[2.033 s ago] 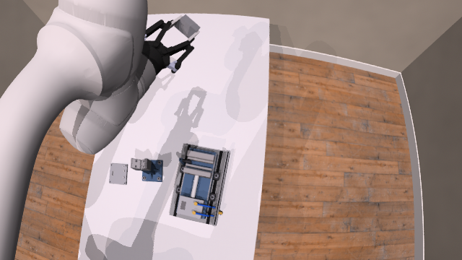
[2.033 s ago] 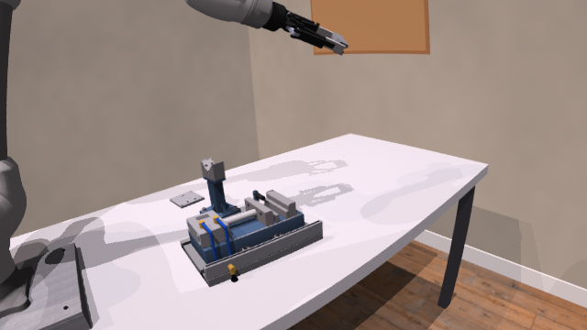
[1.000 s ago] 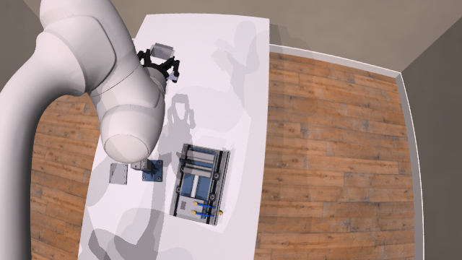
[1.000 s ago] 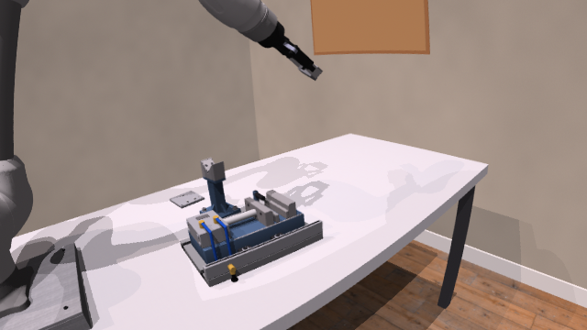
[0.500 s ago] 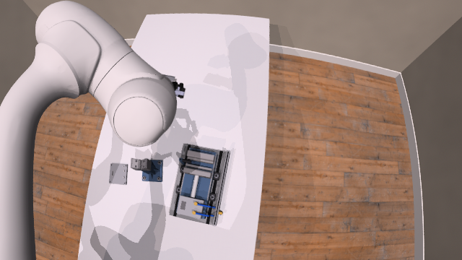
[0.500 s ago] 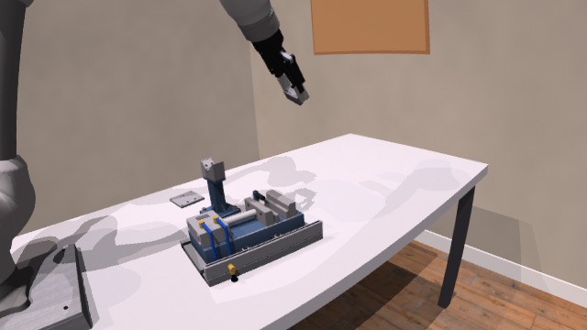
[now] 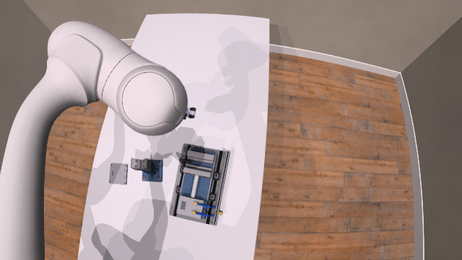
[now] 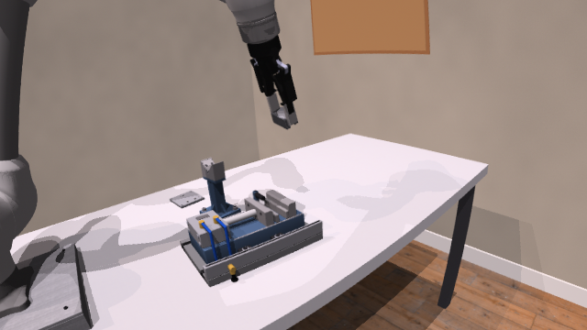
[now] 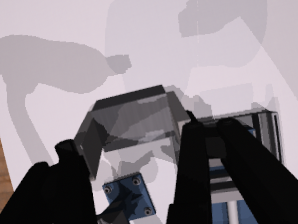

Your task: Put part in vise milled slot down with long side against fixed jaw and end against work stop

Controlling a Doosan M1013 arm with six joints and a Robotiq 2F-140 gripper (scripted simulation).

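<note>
Now: hand 80 mm past the fixed jaw, 70 mm to the left of it and 210 mm above it. From my hand the other things lie so: part 10 mm ahead, 10 mm to the left, 30 mm below; then moving jaw 140 mm behind, 60 mm to the right, 210 mm below; then cylinder rod 200 mm behind, 60 mm to the right, 210 mm below.
</note>
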